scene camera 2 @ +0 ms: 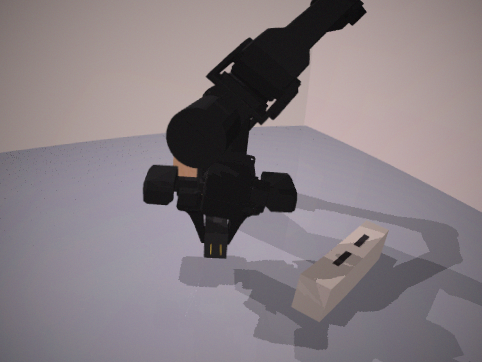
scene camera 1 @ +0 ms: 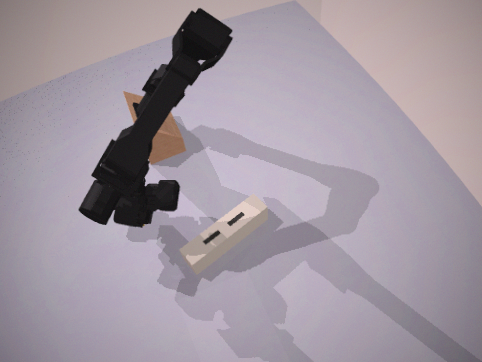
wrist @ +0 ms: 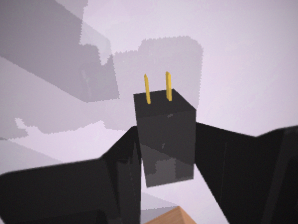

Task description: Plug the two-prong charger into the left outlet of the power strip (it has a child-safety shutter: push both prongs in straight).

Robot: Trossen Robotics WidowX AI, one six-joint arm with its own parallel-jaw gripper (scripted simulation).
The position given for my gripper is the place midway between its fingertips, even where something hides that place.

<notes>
My gripper [scene camera 2: 215,242] holds a two-prong charger [scene camera 2: 216,229].
The two-prong charger is seen too in the wrist view [wrist: 166,122]. My gripper shows as well in scene camera 1 [scene camera 1: 145,211] and in the wrist view [wrist: 158,128].
</notes>
